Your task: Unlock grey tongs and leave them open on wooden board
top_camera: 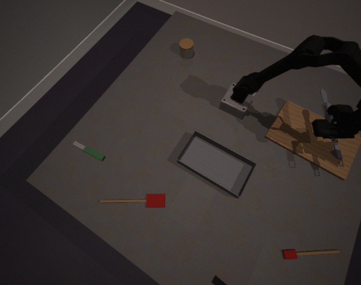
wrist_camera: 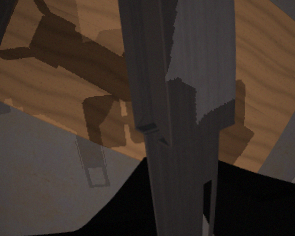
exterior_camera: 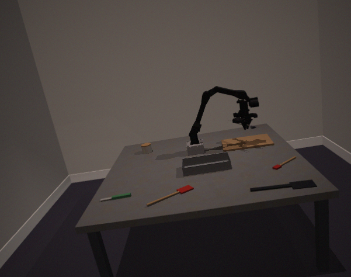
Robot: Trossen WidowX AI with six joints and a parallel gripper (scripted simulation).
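Now: the yellow lock piece 2 cm ahead of my gripper tip, 2 cm to the left of it and 4 cm above it. Also, from my gripper tip: wooden board (6 cm behind, 12 cm below); black spatula (68 cm ahead, 10 cm to the left, 12 cm below); roasting tin (31 cm ahead, 31 cm to the right, 10 cm below).
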